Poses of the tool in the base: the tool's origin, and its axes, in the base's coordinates. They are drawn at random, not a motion.
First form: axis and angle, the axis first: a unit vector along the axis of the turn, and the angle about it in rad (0 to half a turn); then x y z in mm.
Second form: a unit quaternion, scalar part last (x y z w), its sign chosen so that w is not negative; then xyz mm. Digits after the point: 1 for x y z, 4 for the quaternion.
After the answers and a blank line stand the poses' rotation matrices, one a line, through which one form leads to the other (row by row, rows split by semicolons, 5 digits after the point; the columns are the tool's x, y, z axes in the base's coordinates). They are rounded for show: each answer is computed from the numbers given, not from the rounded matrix.
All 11 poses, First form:
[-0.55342 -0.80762 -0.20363 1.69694 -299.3 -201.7 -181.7]
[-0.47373 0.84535 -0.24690 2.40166 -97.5 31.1 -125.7]
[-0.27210 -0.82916 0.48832 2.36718 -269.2 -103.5 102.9]
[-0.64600 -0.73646 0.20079 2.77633 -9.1 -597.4 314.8]
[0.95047 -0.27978 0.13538 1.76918 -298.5 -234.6 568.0]
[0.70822 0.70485 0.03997 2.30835 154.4 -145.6 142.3]
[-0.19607 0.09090 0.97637 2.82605 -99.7 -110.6 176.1]
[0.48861 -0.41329 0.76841 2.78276 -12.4 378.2 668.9]
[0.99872 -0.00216 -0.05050 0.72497 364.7 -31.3 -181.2]
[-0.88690 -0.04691 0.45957 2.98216 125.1 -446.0 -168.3]
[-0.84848 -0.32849 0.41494 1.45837 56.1 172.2 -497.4]
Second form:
[-0.4152 -0.6059 -0.1528 0.6611 -299.3 -201.7 -181.7]
[-0.4417 0.7882 -0.2302 0.3616 -97.5 31.1 -125.7]
[-0.2520 -0.7678 0.4522 0.3776 -269.2 -103.5 102.9]
[-0.6353 -0.7242 0.1975 0.1816 -9.1 -597.4 314.8]
[0.7353 -0.2165 0.1047 0.6336 -298.5 -234.6 568.0]
[0.6476 0.6446 0.0366 0.4047 154.4 -145.6 142.3]
[-0.1936 0.0898 0.9642 0.1571 -99.7 -110.6 176.1]
[0.4808 -0.4067 0.7561 0.1785 -12.4 378.2 668.9]
[0.3541 -0.0008 -0.0179 0.9350 364.7 -31.3 -181.2]
[-0.8841 -0.0468 0.4581 0.0796 125.1 -446.0 -168.3]
[-0.5653 -0.2189 0.2765 0.7457 56.1 172.2 -497.4]

0.21900 0.70520 -0.67434; 0.30118 0.60851 0.73417; 0.92808 -0.36388 -0.07913
-0.34836 -0.52975 0.77331; -0.86269 0.50386 -0.04345; -0.36662 -0.68227 -0.63253
-0.58787 0.04541 -0.80768; 0.72837 0.46412 -0.50405; 0.35198 -0.88461 -0.30592
-0.12693 0.84839 -0.51392; 0.99184 0.11493 -0.05524; 0.01220 -0.51674 -0.85606
0.88436 -0.45106 -0.12026; -0.18561 -0.10338 -0.97717; 0.42833 0.88649 -0.17515
0.16641 0.80531 0.56902; 0.86448 0.15844 -0.47705; -0.47433 0.57129 -0.66981
-0.87564 -0.33776 -0.34521; 0.26823 -0.93451 0.23397; -0.40163 0.11227 0.90889
-0.47403 -0.66086 0.58185; -0.12116 -0.60557 -0.78651; 0.87213 -0.44333 0.20699
0.99936 0.03294 -0.01412; -0.03403 0.74852 -0.66224; -0.01125 0.66229 0.74916
0.57589 0.00972 -0.81747; 0.15564 -0.98294 0.09796; -0.80257 -0.18365 -0.56759
0.75134 -0.16487 -0.63899; 0.65977 0.20799 0.72211; 0.01385 -0.96414 0.26505

